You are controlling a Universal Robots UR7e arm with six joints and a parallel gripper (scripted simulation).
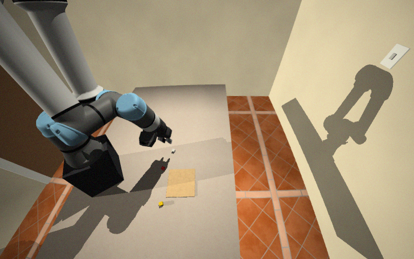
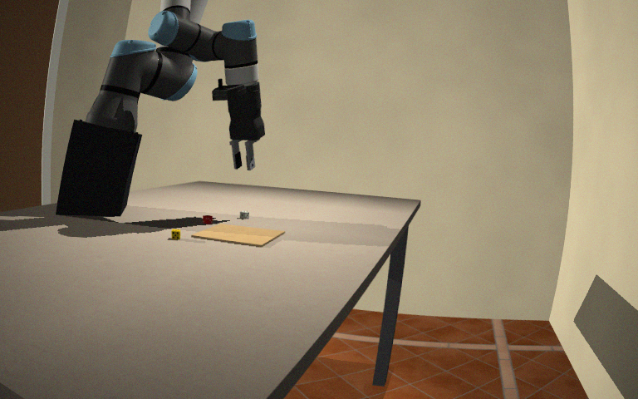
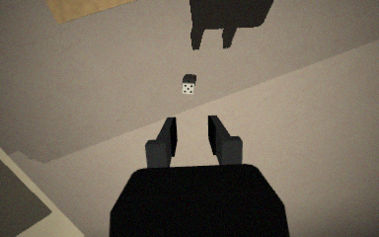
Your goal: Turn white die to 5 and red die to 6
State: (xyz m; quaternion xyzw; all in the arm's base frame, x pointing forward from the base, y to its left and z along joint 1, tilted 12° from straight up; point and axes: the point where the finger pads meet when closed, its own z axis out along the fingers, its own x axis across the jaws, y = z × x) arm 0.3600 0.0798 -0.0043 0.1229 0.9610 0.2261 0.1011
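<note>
My hand is 10 mm to the right of the white die and 120 mm above it. The rest, counted from my hand: yellow die (40 mm behind, 270 mm to the right, 120 mm below); then red die (50 mm behind, 90 mm to the right, 120 mm below); then tan mat (50 mm ahead, 180 mm to the right, 130 mm below).
</note>
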